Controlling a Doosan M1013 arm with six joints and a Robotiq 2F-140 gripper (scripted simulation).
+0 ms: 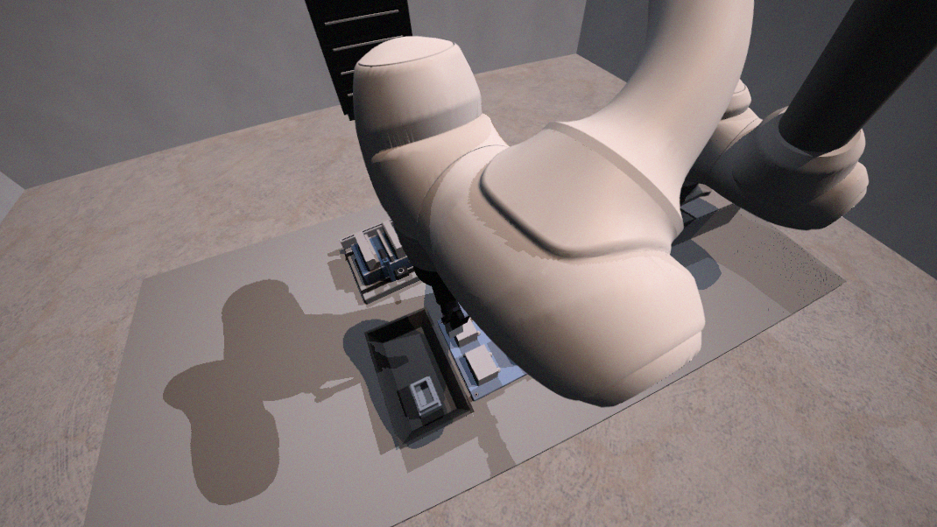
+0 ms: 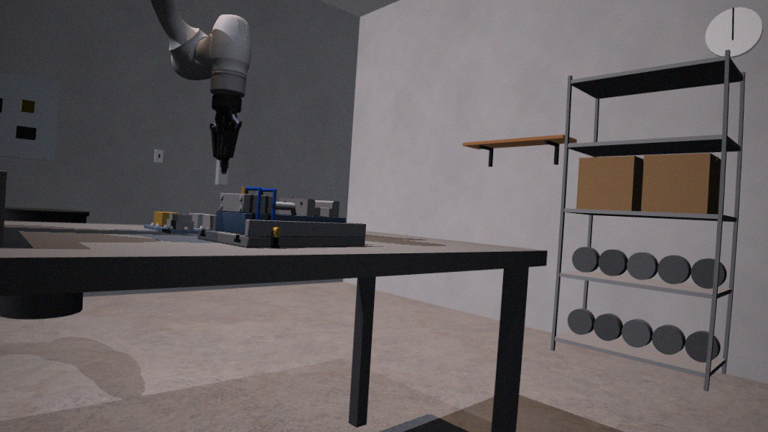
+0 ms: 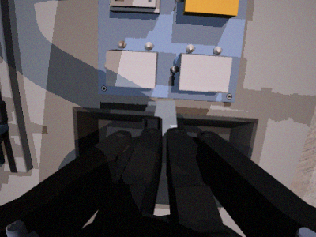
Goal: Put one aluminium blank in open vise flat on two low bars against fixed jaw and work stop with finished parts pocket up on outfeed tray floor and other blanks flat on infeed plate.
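The work stop lies 26 cm to the right of my hand, 7 cm below it and 6 cm ahead of it. Round my hand: infeed plate (15 cm below, 7 cm behind); then piston rod (31 cm to the right, 8 cm below, 3 cm behind); then brass blank (13 cm below, 12 cm behind, 5 cm to the left).
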